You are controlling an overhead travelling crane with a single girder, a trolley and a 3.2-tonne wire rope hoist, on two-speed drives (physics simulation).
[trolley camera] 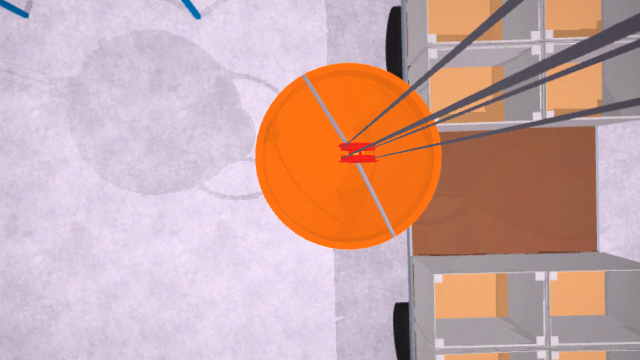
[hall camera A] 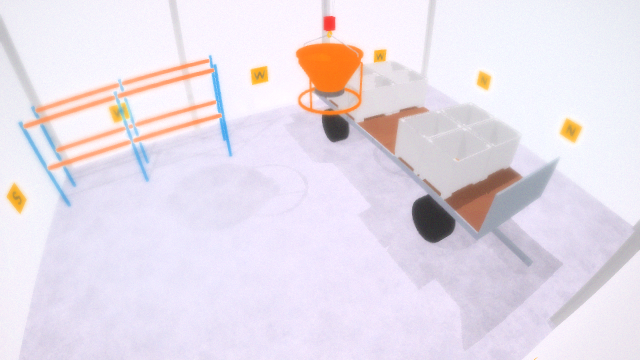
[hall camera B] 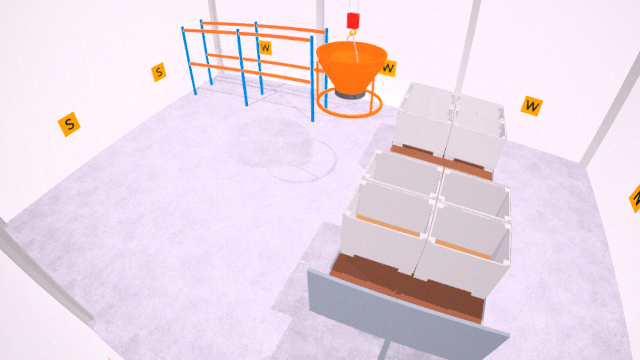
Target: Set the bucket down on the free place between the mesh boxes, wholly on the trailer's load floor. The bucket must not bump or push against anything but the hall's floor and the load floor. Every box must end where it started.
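The orange bucket (hall camera A: 330, 65) (hall camera B: 351, 70) (trolley camera: 310, 175) hangs upright by its bail from my hook (hall camera A: 329, 34) (hall camera B: 353, 33), high beside the trailer's long side. In the trolley camera view the red hook block (trolley camera: 357, 152) hides the hook, and the bucket's right rim overlaps the trailer's edge and a box corner. The brown load floor (hall camera A: 385, 132) (hall camera B: 425, 157) (trolley camera: 525, 195) shows between the rear mesh boxes (hall camera A: 395, 95) (hall camera B: 422, 125) (trolley camera: 522, 87) and the front mesh boxes (hall camera A: 450, 160) (hall camera B: 380, 240) (trolley camera: 475, 262). In hall camera A the bucket hides part of the rear boxes.
A blue and orange rack (hall camera A: 222, 127) (hall camera B: 312, 95) stands by the W wall, behind and left of the bucket in hall camera B. The trailer's grey end board (hall camera A: 522, 197) (hall camera B: 400, 315) stands upright beyond the front boxes. A round shadow (trolley camera: 155, 110) lies on the hall floor.
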